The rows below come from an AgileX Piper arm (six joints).
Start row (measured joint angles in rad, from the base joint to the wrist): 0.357 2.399 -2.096 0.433 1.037 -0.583
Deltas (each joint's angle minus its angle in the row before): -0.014 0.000 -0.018 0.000 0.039 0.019; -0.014 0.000 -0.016 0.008 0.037 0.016; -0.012 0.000 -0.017 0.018 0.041 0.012; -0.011 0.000 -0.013 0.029 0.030 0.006; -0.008 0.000 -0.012 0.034 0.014 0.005; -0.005 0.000 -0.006 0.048 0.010 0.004; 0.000 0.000 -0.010 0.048 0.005 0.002; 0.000 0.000 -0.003 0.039 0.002 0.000; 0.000 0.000 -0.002 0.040 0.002 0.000; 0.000 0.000 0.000 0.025 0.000 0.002; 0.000 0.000 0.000 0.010 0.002 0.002; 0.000 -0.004 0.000 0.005 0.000 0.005; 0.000 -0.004 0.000 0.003 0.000 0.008; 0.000 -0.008 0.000 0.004 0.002 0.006; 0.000 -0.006 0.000 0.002 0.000 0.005; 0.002 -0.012 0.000 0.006 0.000 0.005; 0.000 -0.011 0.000 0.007 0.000 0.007
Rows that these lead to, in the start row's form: 0.343 2.399 -2.114 0.433 1.076 -0.564; 0.329 2.399 -2.130 0.441 1.113 -0.548; 0.317 2.399 -2.147 0.459 1.154 -0.536; 0.306 2.399 -2.160 0.488 1.184 -0.530; 0.298 2.399 -2.172 0.522 1.198 -0.525; 0.293 2.399 -2.178 0.570 1.208 -0.521; 0.293 2.399 -2.188 0.618 1.213 -0.519; 0.293 2.399 -2.191 0.657 1.215 -0.519; 0.293 2.399 -2.193 0.697 1.217 -0.519; 0.293 2.399 -2.193 0.722 1.217 -0.517; 0.293 2.399 -2.193 0.732 1.219 -0.515; 0.293 2.395 -2.193 0.737 1.219 -0.510; 0.293 2.391 -2.193 0.740 1.219 -0.502; 0.293 2.383 -2.193 0.744 1.221 -0.496; 0.293 2.377 -2.193 0.746 1.221 -0.491; 0.295 2.365 -2.193 0.752 1.221 -0.486; 0.295 2.354 -2.193 0.759 1.221 -0.479
